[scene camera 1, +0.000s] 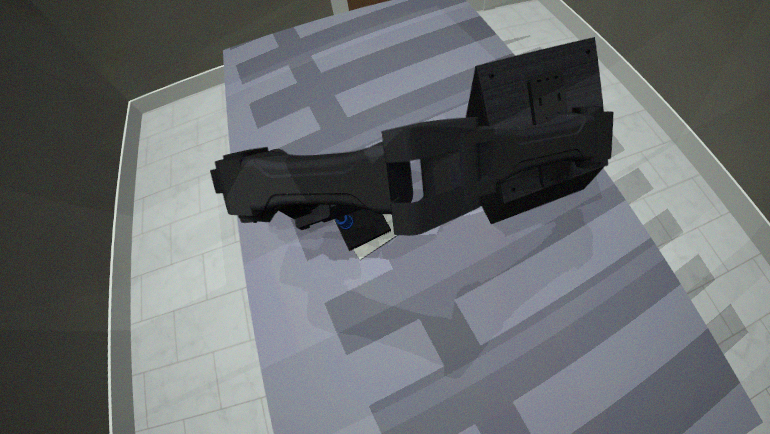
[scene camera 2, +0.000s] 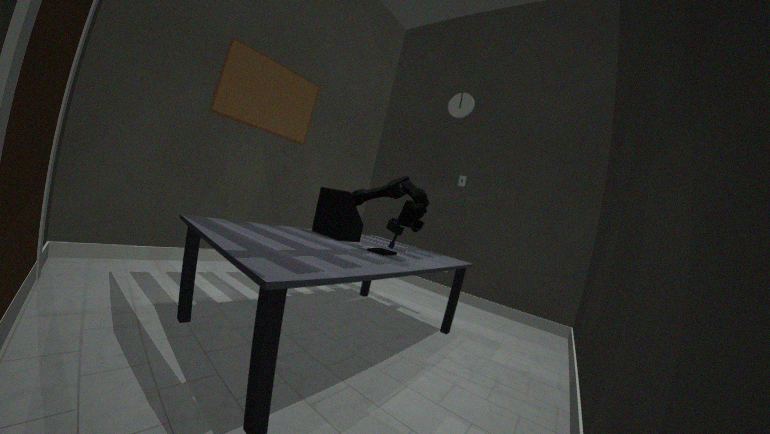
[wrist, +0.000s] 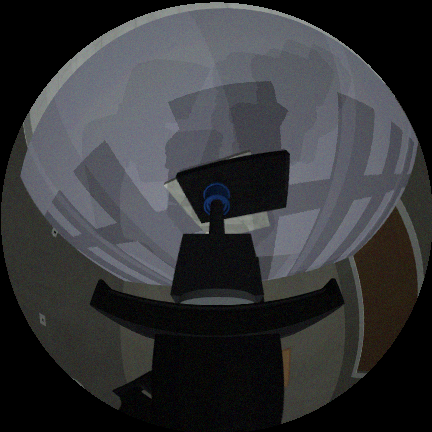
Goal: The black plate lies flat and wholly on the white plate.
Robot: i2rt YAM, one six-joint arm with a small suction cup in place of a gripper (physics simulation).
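Places are measured from the arm's base along level axes (x left, y back, z up), in centimetres.
Pixels of known places: hand, tool point: (scene camera 1: 347, 222) (scene camera 2: 390, 247) (wrist: 216, 193); arm's base, link origin: (scene camera 2: 344, 208).
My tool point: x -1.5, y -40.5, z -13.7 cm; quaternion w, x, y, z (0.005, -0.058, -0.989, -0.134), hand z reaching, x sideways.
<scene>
Ahead of a thing's pixels: the offset from my tool point to its middle. Level surfaces: height alone.
The black plate @(dx -2.9, dy +2.3, dz -2.8 cm) (scene camera 1: 369, 226) (wrist: 254, 181) (scene camera 2: 381, 250) is a flat dark square that lies on the white plate @(dx -0.9, dy +6.2, dz -3.7 cm) (scene camera 1: 376, 246) (wrist: 243, 223). The white plate shows only as thin pale strips along two of the black plate's edges, so the two sit slightly askew. My suction cup (scene camera 1: 344, 221) (wrist: 216, 200) (scene camera 2: 392, 245) is blue and points down over the near left part of the black plate, at or just above its surface. I cannot tell if it touches. It holds nothing. The arm hides part of both plates in scene camera 1.
The arm's black base box (scene camera 1: 538, 86) (scene camera 2: 336, 215) stands at the back of the grey striped table @(dz -4.0 cm) (scene camera 1: 538, 334) (scene camera 2: 269, 253) (wrist: 120, 100). The table edge runs a short way beyond the plates. A tiled floor surrounds the table.
</scene>
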